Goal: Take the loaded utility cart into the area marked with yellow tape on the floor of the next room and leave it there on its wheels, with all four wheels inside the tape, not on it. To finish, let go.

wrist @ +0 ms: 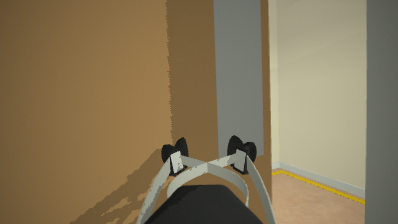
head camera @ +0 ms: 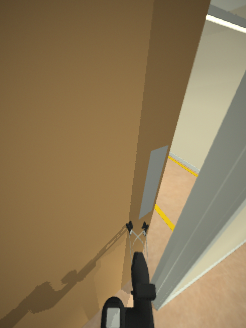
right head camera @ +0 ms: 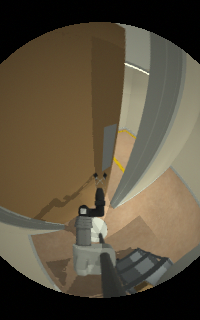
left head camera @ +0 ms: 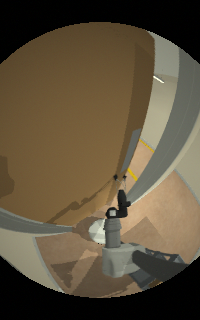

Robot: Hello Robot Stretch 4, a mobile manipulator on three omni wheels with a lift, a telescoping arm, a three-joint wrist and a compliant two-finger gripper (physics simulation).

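Where they show: gripper, fingertip midpoint: (wrist: 209, 148) (head camera: 137, 221) (right head camera: 100, 172) (left head camera: 119, 174); robot's base, link origin: (right head camera: 93, 228) (left head camera: 102, 230).
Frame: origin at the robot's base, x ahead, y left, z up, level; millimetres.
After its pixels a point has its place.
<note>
A brown door (head camera: 75, 125) @[x 365, y 89, z 1442 mm] (left head camera: 65, 125) @[x 311, y 162, z 1429 mm] (right head camera: 55, 125) @[x 377, y 73, z 1403 mm] (wrist: 85, 75) @[x 422, y 13, z 1034 mm] stands ajar, with a grey plate (head camera: 154, 180) @[x 555, y -167, z 1150 mm] (wrist: 240, 75) @[x 547, y -157, z 1042 mm] near its free edge. My gripper (head camera: 137, 227) (left head camera: 120, 177) @[x 481, y -103, z 947 mm] (right head camera: 100, 176) (wrist: 209, 148) @[x 481, y -103, z 947 mm] is open and empty, its fingers apart in front of the door around the plate's lower end; whether they touch the door I cannot tell. Yellow tape (head camera: 165, 217) @[x 1205, y -670, z -27 mm] (left head camera: 132, 175) @[x 1083, y -701, z -30 mm] (right head camera: 119, 164) @[x 1336, y -611, z -23 mm] (wrist: 320, 185) @[x 2552, y -1449, z -25 mm] shows on the floor through the gap. What looks like part of the utility cart (right head camera: 159, 275), dark bars with grey panels, shows at the lower right in the right head view; its wheels are hidden.
The grey door frame (head camera: 210, 185) @[x 415, y -303, z 1251 mm] (right head camera: 155, 100) @[x 410, y -306, z 1510 mm] (wrist: 382, 100) @[x 457, y -297, z 999 mm] stands close to the right of the gap. A pale wall (head camera: 210, 90) @[x 2635, y -1518, z 1464 mm] (wrist: 320, 90) @[x 2653, y -1509, z 1069 mm] is beyond it. The narrow opening lies between the door's free edge and the frame. The arm's shadow falls on the door.
</note>
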